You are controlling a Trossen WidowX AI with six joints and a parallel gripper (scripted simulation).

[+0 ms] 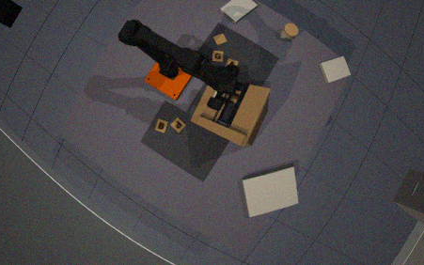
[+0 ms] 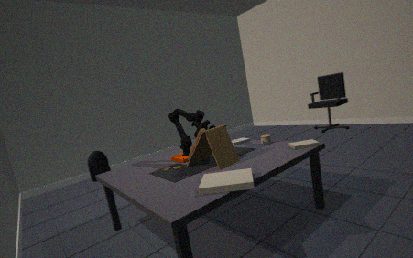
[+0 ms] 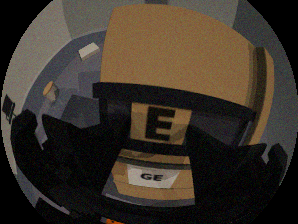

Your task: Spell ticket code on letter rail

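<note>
The white ticket is 7 cm behind my gripper tip, 1 cm to the right of it and 8 cm below it. Also, from my gripper tip: small cup 11 cm ahead, 51 cm to the left, 14 cm below; white slab 40 cm ahead, 31 cm to the right, 15 cm below; dark mat 14 cm behind, 2 cm to the right, 17 cm below.
</note>
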